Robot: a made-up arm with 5 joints.
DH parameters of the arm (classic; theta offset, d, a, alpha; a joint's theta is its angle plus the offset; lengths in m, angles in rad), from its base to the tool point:
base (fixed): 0 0 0.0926 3.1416
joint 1: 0 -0.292 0.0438 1.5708
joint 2: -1.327 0 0.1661 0
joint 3: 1.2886 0 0.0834 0
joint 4: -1.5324 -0.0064 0 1.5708
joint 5: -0.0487 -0.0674 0 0
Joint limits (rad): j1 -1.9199..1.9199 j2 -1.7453..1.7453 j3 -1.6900..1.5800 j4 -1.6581..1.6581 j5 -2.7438..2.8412
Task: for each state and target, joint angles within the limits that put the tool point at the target. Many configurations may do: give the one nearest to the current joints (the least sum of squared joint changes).
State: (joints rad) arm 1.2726 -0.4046 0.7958 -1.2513 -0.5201
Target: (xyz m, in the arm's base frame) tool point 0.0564 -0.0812 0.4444
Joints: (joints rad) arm 1.9181 -0.7529 1.2476 -1.2082 -0.5201
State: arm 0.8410 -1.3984 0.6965 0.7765 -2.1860
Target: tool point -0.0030 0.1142 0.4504
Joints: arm 0.9168 -1.7381 -0.1452 0.3374 -2.1860
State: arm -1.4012 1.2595 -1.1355 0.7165 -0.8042
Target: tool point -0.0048 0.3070 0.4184
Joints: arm -1.8979 0.7824 -1.3393 0.6523 -0.8042
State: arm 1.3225 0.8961 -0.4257 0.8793 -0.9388
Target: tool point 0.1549 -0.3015 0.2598
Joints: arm 1.3462 0.9787 -0.5949 0.7356 -0.9388
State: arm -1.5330 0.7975 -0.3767 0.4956 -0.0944
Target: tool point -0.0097 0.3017 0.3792
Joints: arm -1.9178 0.6344 -0.6390 0.3439 -0.0944
